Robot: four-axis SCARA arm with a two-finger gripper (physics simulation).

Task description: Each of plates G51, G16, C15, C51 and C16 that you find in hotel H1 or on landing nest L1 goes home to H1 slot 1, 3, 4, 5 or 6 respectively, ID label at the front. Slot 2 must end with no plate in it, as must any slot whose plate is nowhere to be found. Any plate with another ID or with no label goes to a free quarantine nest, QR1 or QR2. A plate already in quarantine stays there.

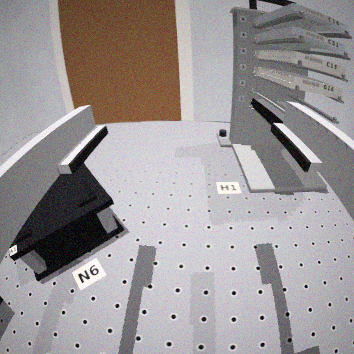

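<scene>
Hotel H1 stands at the right, seen at an angle. From the top down it holds light plates labelled C16, C51, C15 and G16. Below G16, slot 2 shows bare rails. Under them, part of a black edge shows at slot 1; my right finger covers the rest and no label shows there. My gripper is open and empty, its fingers apart over the table in front of and to the left of H1. Nests L1, QR1 and QR2 do not show.
A black, flat-topped object stands at the left by the N6 sign, partly behind the left finger. The H1 sign lies before the hotel's base. A small black knob is beside the hotel. The table is perforated.
</scene>
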